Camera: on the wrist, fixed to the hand. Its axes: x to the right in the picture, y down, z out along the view.
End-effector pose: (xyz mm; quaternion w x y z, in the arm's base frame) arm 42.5 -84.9 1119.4 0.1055 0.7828 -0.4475 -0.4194
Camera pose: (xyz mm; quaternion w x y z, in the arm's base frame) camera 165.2 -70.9 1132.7 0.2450 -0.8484 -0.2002 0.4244
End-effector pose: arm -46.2 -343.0 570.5 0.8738 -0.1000 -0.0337 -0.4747
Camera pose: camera -106.8 -413.2 487.9 0.3089 -0.0740 -0.1531 -0.9358
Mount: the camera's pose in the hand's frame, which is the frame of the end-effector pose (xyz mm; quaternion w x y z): 11.9 -76.0 -97.5 0.7267 0.0074 -0.0649 -0.6839
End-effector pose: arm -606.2 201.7 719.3 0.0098 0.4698 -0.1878 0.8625
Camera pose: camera -676.8 302.9 705.3 0.5813 0.5259 0.1906 0.5910
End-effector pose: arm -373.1 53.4 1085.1 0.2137 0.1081 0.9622 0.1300
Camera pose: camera -438.1 -35.0 1143.3 0.3058 -0.5694 0.7602 -0.0658
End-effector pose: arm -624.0 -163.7 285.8 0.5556 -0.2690 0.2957 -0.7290
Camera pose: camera -746.6 -146.6 275.7 0.0736 0.4409 0.0105 0.8945
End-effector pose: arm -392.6 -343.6 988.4 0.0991 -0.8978 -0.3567 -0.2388
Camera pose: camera -472.3 -315.3 1079.4 0.1078 0.4232 0.8813 0.1804
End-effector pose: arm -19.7 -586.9 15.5 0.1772 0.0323 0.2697 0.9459
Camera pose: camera -22.0 -571.2 -107.7 0.7929 -0.0983 0.2136 0.5621
